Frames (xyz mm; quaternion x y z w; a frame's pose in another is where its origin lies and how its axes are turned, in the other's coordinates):
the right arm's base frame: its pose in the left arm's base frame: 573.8 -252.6 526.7 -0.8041 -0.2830 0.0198 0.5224
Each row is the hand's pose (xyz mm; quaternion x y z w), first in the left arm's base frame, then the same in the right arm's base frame.
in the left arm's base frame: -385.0 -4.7 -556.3 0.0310 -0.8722 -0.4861 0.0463
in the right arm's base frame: -972.3 432.6 1010.6 -0.1014 -0.0523 -0.9649 0.2365
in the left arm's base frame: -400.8 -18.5 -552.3 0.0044 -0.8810 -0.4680 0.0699
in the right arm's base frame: -991.0 426.4 1002.5 -0.0914 -0.0642 -0.9555 0.2730
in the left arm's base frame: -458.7 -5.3 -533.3 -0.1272 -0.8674 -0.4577 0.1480
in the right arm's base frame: -1028.3 381.2 1023.8 -0.0942 -0.0407 -0.9035 0.4160
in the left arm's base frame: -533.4 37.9 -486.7 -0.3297 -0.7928 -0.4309 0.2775
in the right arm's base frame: -1058.1 296.3 1062.9 -0.0867 0.0174 -0.7748 0.6259
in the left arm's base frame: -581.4 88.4 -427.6 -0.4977 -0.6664 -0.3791 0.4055
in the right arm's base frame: -1058.8 210.3 1093.7 -0.0544 0.0813 -0.6011 0.7932
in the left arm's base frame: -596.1 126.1 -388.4 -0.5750 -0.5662 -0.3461 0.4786
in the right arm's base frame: -1042.8 159.5 1112.0 -0.0247 0.1293 -0.4828 0.8658
